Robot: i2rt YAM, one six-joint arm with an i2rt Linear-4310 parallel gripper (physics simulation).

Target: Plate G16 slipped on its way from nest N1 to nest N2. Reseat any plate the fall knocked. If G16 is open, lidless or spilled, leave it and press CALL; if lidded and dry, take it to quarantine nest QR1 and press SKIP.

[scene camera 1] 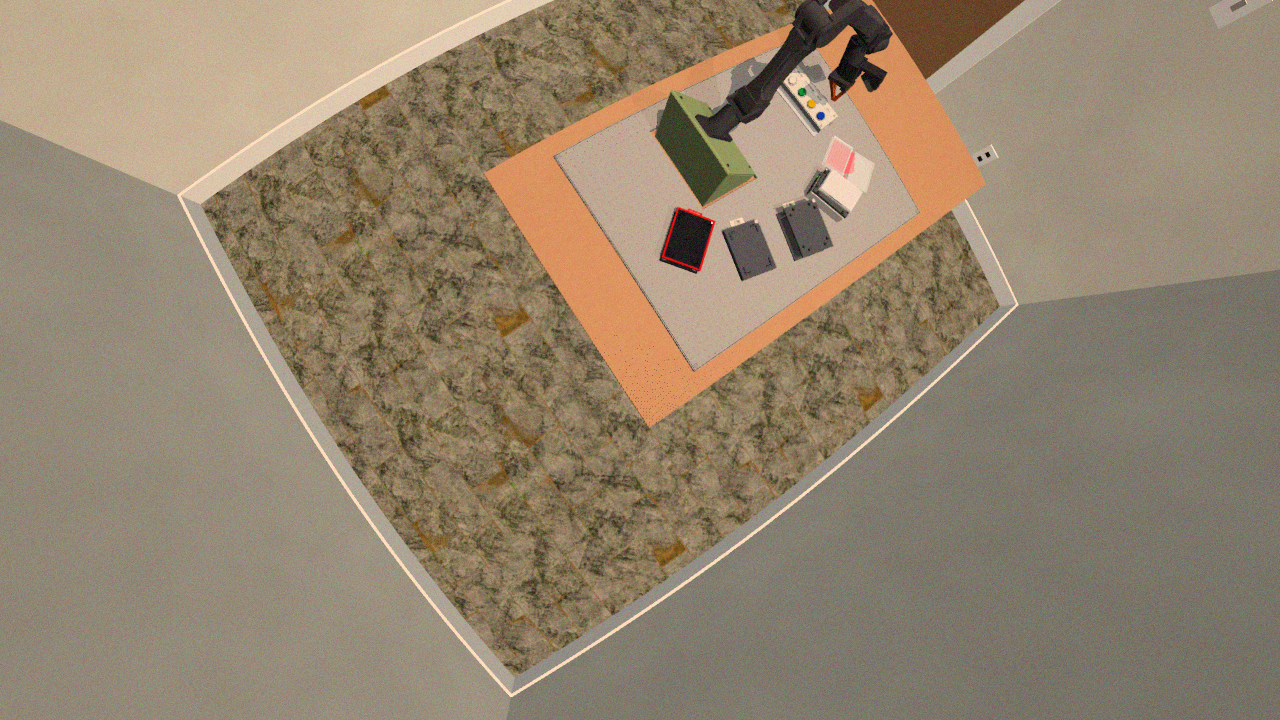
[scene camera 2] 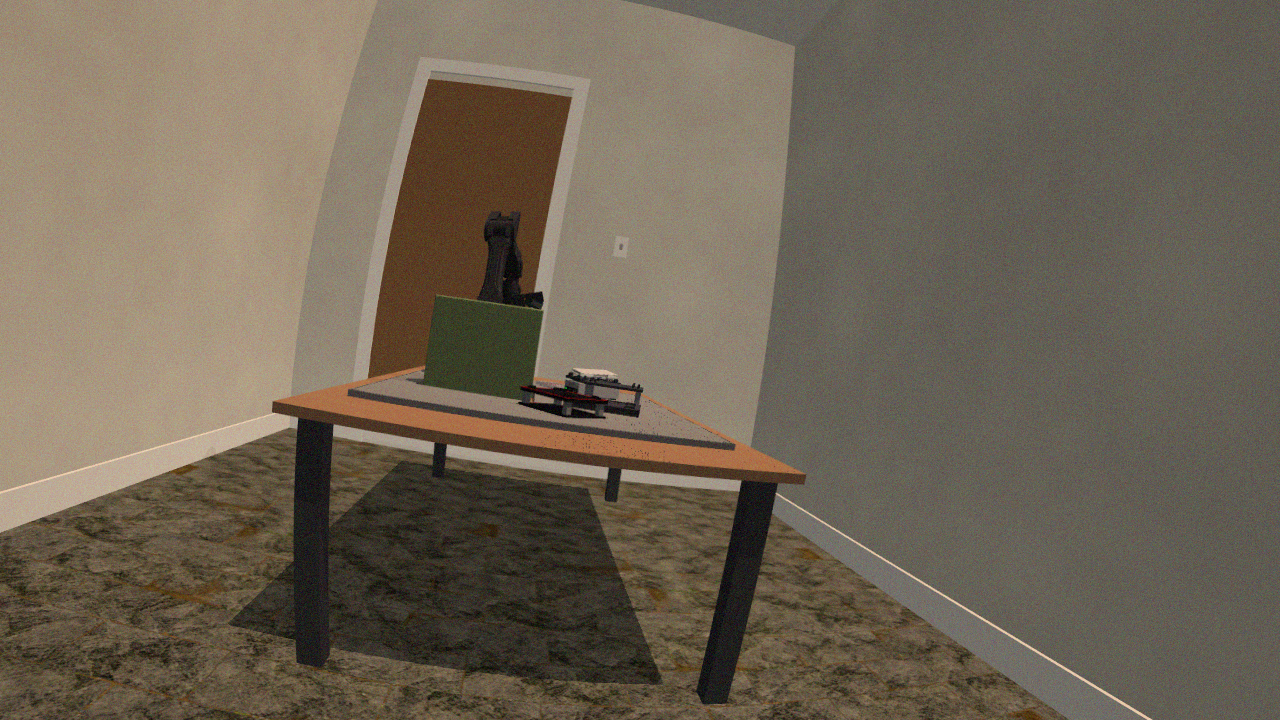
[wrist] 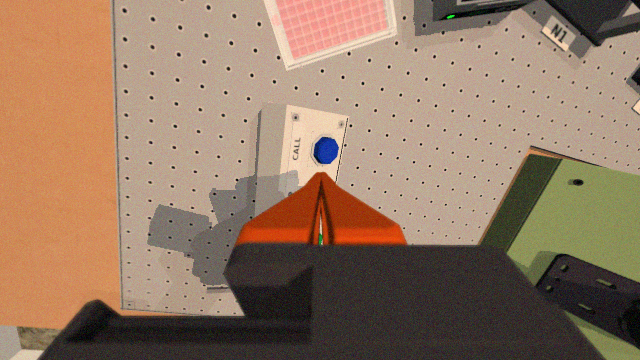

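Where they show: gripper, between the fingertips: [scene camera 1: 833, 100] [wrist: 320, 180]; arm's base, origin of its link: [scene camera 1: 713, 129] [scene camera 2: 480, 337].
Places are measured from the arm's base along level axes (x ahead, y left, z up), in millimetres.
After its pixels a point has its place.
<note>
A plate with pink wells [scene camera 1: 839, 155] {x 233, y 441, z -119 mm} [wrist: 335, 27] {x 214, y 430, z -123 mm} lies lidless on the pegboard, with a pink spill [scene camera 1: 849, 164] {x 281, y 469, z -128 mm} and a pale clear lid [scene camera 1: 864, 171] {x 324, y 505, z -124 mm} beside it. Its label is not readable. The button box [scene camera 1: 793, 93] {x -19, y 387, z -82 mm} [wrist: 295, 132] {x 105, y 449, z -52 mm} carries the blue CALL button [scene camera 1: 819, 115] {x 91, y 411, z -65 mm} [wrist: 326, 150] {x 95, y 417, z -61 mm}; in the wrist view the fingers hide the other buttons. My gripper [wrist: 320, 180] {x 84, y 427, z 2 mm} [scene camera 1: 836, 95] {x 84, y 427, z 2 mm} is shut and empty, its tips over the box close by CALL. Nest N1 [scene camera 1: 803, 228] {x 377, y 126, z -76 mm}, nest N2 [scene camera 1: 748, 248] {x 339, y -54, z -114 mm} and red-rimmed nest QR1 [scene camera 1: 688, 240] {x 226, y -216, z -92 mm} hold no plate. A white plate [scene camera 1: 839, 191] {x 339, y 303, z -56 mm} sits on a dark device.
A tall green block [scene camera 1: 702, 147] {x 48, y -94, z 55 mm} [scene camera 2: 483, 347] {x 20, y -94, z -21 mm} [wrist: 590, 215] {x 92, y 67, z -67 mm} stands near the button box and the nests, with the arm's dark base on it. The grey pegboard [scene camera 1: 644, 241] {x 155, y -318, z -132 mm} [wrist: 200, 125] {x 80, y 556, z -132 mm} lies on the orange table [scene camera 1: 590, 295] {x 206, y -539, z -144 mm} [scene camera 2: 537, 445] {x 170, y -600, z -145 mm} [wrist: 55, 150] {x 10, y 717, z -145 mm}.
</note>
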